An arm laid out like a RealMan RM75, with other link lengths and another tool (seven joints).
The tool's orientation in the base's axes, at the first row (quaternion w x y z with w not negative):
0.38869 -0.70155 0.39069 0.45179
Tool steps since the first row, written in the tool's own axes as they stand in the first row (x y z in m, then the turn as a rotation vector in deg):
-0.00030 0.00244 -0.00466 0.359 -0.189 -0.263
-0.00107 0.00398 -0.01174 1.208 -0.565 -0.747
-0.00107 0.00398 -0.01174 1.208 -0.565 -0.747
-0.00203 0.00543 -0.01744 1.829 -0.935 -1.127
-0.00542 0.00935 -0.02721 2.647 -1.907 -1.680
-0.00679 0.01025 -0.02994 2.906 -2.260 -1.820
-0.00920 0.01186 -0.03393 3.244 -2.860 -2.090
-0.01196 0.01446 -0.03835 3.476 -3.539 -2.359
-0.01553 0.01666 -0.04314 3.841 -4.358 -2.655
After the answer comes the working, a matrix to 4 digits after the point.
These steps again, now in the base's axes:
-0.00074 -0.00509 0.00116 0.360 -0.233 -0.224
-0.00001 -0.01190 0.00364 1.101 -0.687 -0.808
-0.00001 -0.01190 0.00364 1.101 -0.687 -0.808
0.00029 -0.01740 0.00591 1.737 -1.006 -1.209
-0.00098 -0.02705 0.01116 3.028 -1.282 -1.629
-0.00128 -0.02958 0.01307 3.466 -1.320 -1.763
-0.00210 -0.03333 0.01617 4.192 -1.394 -1.886
-0.00377 -0.03777 0.01954 4.958 -1.415 -1.895
-0.00519 -0.04224 0.02385 5.897 -1.431 -1.994

The tool's axes in the first row as the columns of a matrix, in the base's axes (rounded; the answer above uses it unrounded):
0.2865 -0.8994 -0.3302
-0.1970 -0.3926 0.8984
-0.9376 -0.1924 -0.2896

